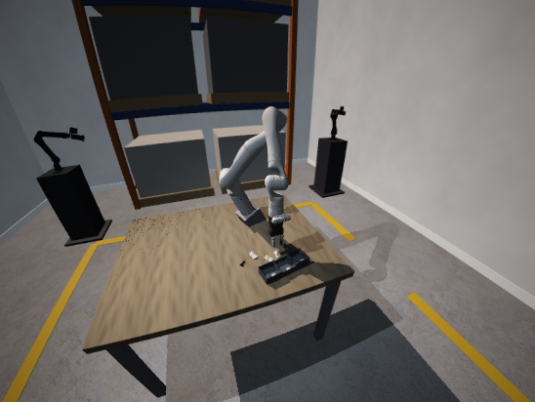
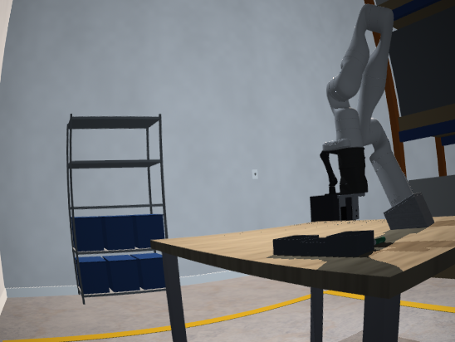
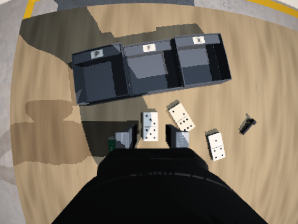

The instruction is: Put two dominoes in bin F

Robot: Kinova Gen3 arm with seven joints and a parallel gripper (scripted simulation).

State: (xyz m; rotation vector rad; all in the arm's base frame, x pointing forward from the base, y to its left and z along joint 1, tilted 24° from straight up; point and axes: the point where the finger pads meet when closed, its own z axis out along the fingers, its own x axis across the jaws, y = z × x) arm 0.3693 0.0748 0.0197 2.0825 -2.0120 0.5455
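The green cylinder is 8 cm below my hand, 7 cm to the left of it and 4 cm behind it. From my hand the other things lie so: dark piece 20 cm to the right, 8 cm below.
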